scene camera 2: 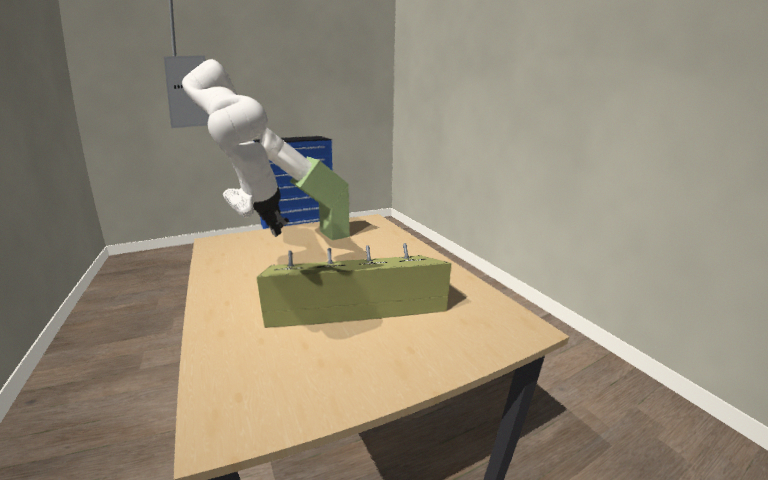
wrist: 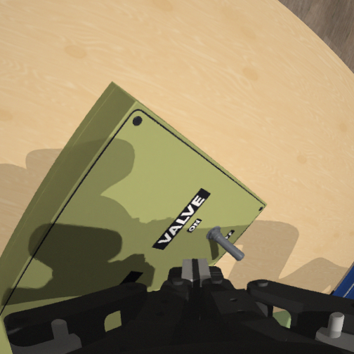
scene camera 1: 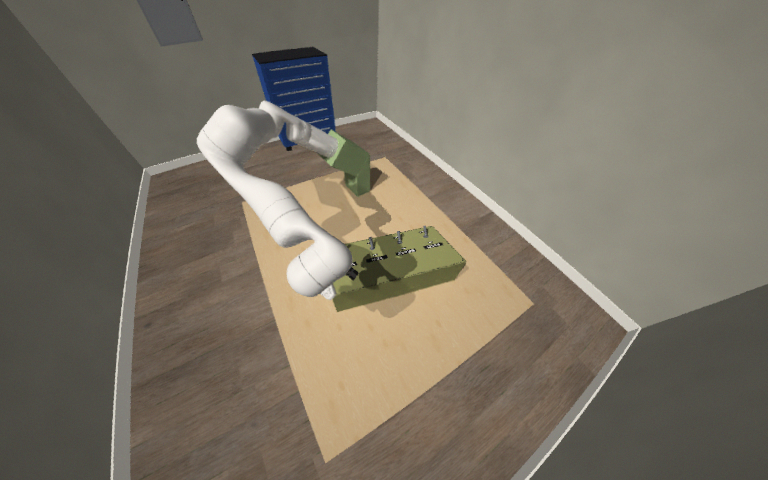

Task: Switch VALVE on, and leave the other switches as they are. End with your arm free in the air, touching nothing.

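Seen in the pictures: gripper, fingertip midpoint: (scene camera 2: 277,233); arm's base, origin of the base link: (scene camera 2: 303,171) (scene camera 1: 331,147).
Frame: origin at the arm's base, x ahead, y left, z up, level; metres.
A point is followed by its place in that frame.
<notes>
The VALVE switch is a thin grey lever (wrist: 227,245) (scene camera 2: 290,259) @(x 0.406, y -0.172, z -0.191 m) at one end of the green switch box (wrist: 170,165) (scene camera 2: 356,294) @(x 0.649, y -0.064, z -0.213 m) (scene camera 1: 402,277) @(x 0.646, y -0.063, z -0.145 m). In the wrist view the lever appears to lean to its OFF side and partly covers the OFF label (wrist: 230,233). The ON label (wrist: 194,226) beside the VALVE label (wrist: 181,218) is uncovered. My gripper (wrist: 194,274) (scene camera 2: 276,232) @(x 0.532, y -0.227, z -0.059 m) is shut and empty, in the air above and to the robot side of the VALVE lever, apart from it. In scene view 1 the arm hides this lever.
Three other levers (scene camera 2: 329,256) @(x 0.440, y -0.058, z -0.190 m) (scene camera 2: 368,254) @(x 0.476, y 0.056, z -0.191 m) (scene camera 2: 405,251) @(x 0.510, y 0.170, z -0.190 m) stand along the box to the right of VALVE in scene view 2. The box is on the wooden table (scene camera 1: 385,356) @(x 0.804, y -0.233, z -0.295 m) (scene camera 2: 317,384) @(x 0.828, y -0.239, z -0.295 m). The green arm mount (scene camera 2: 334,206) @(x 0.057, y 0.107, z -0.148 m) stands behind it, with a blue cabinet (scene camera 1: 300,84) farther back.
</notes>
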